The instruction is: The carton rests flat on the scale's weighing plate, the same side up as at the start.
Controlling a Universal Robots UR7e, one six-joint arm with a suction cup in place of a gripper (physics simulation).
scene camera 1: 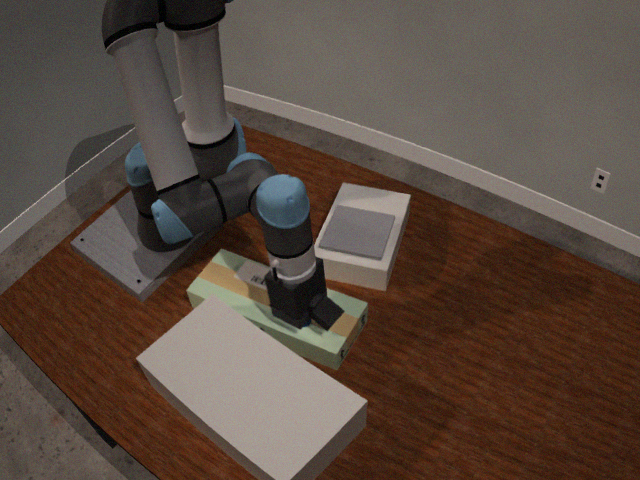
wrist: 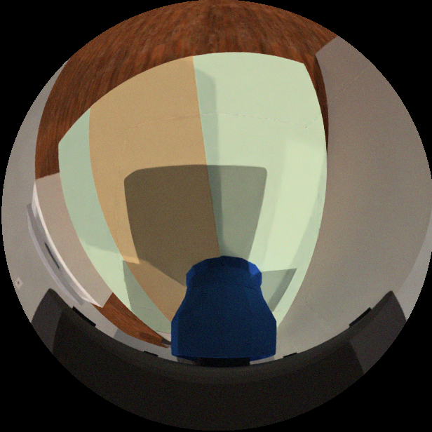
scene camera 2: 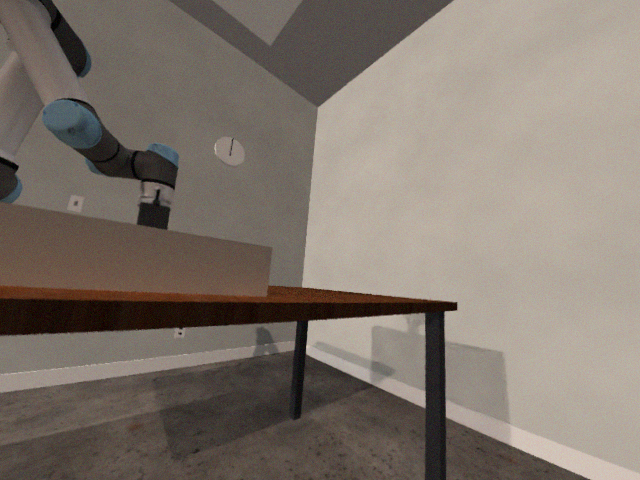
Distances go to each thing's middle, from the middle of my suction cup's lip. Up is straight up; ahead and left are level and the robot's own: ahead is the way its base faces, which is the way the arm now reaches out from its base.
Right now the pale green carton (scene camera 1: 239, 282) is 80 mm behind my suction cup, 20 mm to the left of it and 40 mm below it. Round my suction cup: white scale (scene camera 1: 359, 241) (30 mm behind, 280 mm to the left, 30 mm below); then large white block (scene camera 1: 262, 404) (10 mm ahead, 190 mm to the right, 20 mm below).
